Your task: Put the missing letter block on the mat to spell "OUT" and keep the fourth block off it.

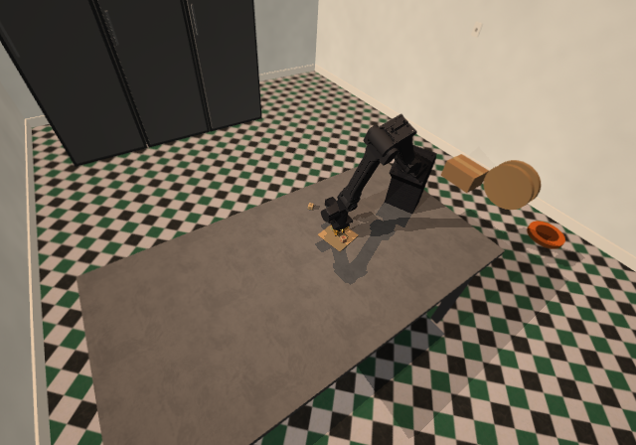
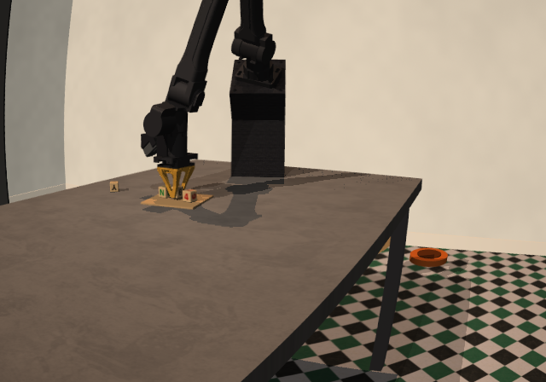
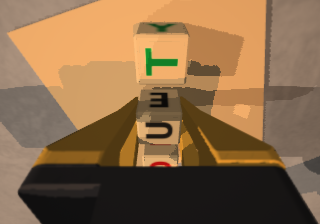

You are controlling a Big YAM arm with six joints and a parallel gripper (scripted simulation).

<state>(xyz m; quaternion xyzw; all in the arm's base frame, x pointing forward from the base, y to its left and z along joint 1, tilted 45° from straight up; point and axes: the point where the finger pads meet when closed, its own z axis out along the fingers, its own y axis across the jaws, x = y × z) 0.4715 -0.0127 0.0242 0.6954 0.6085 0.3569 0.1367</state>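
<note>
Now: the tan mat 2 cm below my hand.
</note>
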